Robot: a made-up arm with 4 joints.
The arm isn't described. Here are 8 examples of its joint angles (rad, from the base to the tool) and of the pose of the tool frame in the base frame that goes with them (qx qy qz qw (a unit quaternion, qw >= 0); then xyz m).
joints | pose
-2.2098 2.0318 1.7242 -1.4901 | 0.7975 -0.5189 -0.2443 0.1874 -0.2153 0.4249 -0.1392
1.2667 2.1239 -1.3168 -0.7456 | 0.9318 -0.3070 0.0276 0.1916 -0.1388 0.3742 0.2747
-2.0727 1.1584 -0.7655 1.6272 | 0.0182 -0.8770 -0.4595 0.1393 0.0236 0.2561 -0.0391
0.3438 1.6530 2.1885 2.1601 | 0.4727 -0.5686 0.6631 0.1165 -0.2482 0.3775 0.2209
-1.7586 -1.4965 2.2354 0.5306 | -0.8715 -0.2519 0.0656 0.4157 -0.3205 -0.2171 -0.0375
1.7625 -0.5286 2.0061 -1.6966 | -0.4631 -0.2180 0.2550 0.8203 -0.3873 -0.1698 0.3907
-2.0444 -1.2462 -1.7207 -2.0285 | -0.6125 -0.4703 -0.4412 0.4572 -0.2130 -0.1686 -0.1161
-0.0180 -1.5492 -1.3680 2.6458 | -0.9665 -0.1875 0.1714 0.0372 -0.4563 -0.1522 0.2521
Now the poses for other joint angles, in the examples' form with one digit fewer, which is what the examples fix.
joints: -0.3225 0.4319 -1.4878 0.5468
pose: 0.624 0.263 0.733 0.062 -0.272 0.134 -0.191
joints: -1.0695 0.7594 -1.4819 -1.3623
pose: 0.078 -0.410 0.681 0.602 -0.072 0.105 -0.097
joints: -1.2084 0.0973 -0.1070 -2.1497
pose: -0.324 -0.013 0.641 0.696 -0.022 -0.021 0.004
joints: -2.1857 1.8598 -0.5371 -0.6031
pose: 0.441 -0.184 -0.859 0.183 -0.156 0.406 0.001
